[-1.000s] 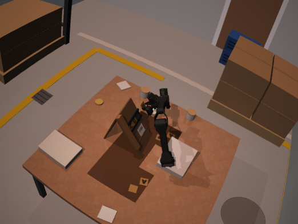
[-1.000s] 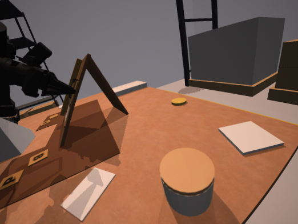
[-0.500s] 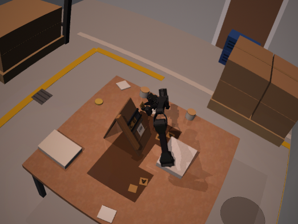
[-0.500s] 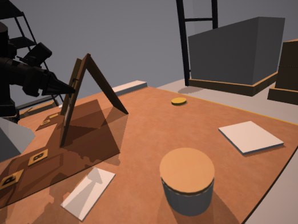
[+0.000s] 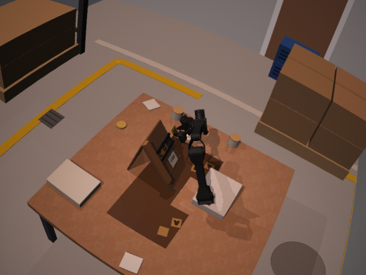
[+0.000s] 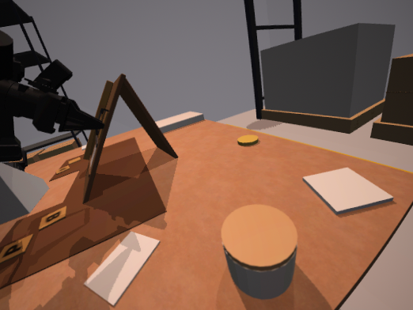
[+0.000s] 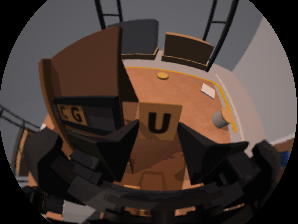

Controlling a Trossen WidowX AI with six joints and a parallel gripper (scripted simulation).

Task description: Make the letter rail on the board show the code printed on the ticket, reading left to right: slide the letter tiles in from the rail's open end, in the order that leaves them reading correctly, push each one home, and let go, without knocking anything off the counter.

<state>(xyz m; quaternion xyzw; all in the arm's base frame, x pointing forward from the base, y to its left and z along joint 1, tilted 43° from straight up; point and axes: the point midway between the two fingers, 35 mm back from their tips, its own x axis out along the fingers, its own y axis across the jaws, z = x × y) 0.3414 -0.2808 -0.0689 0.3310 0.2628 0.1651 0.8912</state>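
My gripper tip is 7 cm past the white ticket, 13 cm to the right of it and 8 cm above it. Round my gripper tip: dark mat: 17 cm behind, 24 cm to the left, 18 cm below; yellow disc: 39 cm ahead, 17 cm below; white card: 4 cm behind, 21 cm to the right, 18 cm below.
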